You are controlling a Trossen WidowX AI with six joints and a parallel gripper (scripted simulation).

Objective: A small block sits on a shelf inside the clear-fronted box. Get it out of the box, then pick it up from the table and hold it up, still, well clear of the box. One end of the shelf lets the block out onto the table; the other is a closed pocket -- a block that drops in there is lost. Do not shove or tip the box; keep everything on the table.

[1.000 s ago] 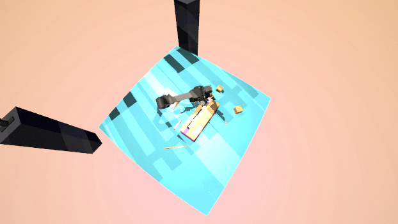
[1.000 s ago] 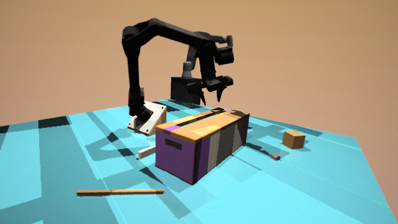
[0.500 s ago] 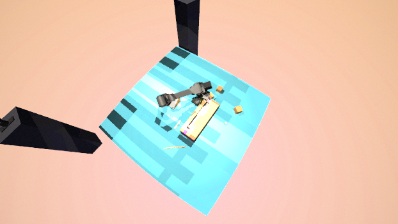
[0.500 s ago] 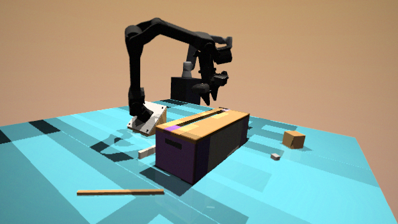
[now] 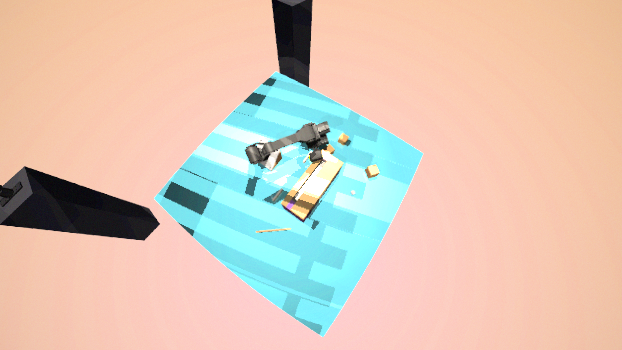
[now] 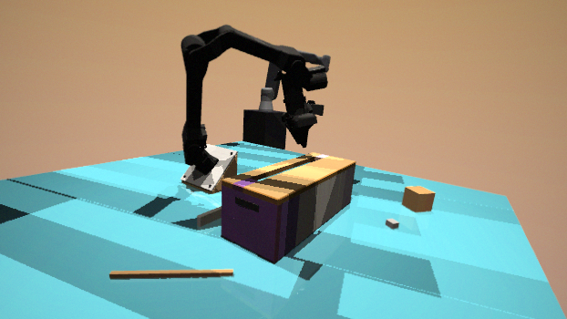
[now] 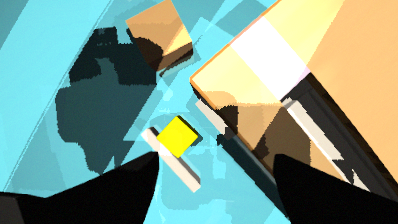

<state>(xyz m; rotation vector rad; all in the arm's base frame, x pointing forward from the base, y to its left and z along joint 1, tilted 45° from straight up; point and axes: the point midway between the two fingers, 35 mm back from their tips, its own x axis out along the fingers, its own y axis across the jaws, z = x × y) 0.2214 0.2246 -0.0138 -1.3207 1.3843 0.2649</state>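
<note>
The yellow block lies 3 cm behind my gripper tip, 1 cm to the left of it and 14 cm below it. Also, from my gripper tip: box (7 cm ahead, 15 cm to the right, 9 cm below); grey piece (30 cm ahead, 15 cm below); thin wooden stick (10 cm ahead, 47 cm to the right, 15 cm below).
</note>
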